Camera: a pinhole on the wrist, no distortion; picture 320 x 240 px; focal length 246.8 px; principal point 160.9 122.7 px. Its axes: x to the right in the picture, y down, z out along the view. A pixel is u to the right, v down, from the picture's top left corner.
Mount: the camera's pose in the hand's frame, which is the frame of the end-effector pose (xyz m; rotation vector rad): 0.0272 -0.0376 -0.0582 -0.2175 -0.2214 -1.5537
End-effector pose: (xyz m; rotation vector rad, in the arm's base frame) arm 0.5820 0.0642 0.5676 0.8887 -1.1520 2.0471
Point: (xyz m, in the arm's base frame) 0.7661 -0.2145 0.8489
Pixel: 305 145
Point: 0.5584 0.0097 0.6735
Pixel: 180 226
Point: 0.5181 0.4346 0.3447
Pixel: behind the camera
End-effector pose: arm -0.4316 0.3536 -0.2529 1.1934 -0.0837 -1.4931
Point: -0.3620 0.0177 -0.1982
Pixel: outside the picture
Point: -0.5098 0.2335 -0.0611
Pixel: 107 69
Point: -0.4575 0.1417 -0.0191
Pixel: 60 117
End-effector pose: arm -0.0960 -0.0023 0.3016 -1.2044 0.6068 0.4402
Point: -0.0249 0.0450 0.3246
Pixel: 250 149
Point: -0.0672 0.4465 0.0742
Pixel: 70 192
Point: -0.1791 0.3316 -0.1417
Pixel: outside the picture
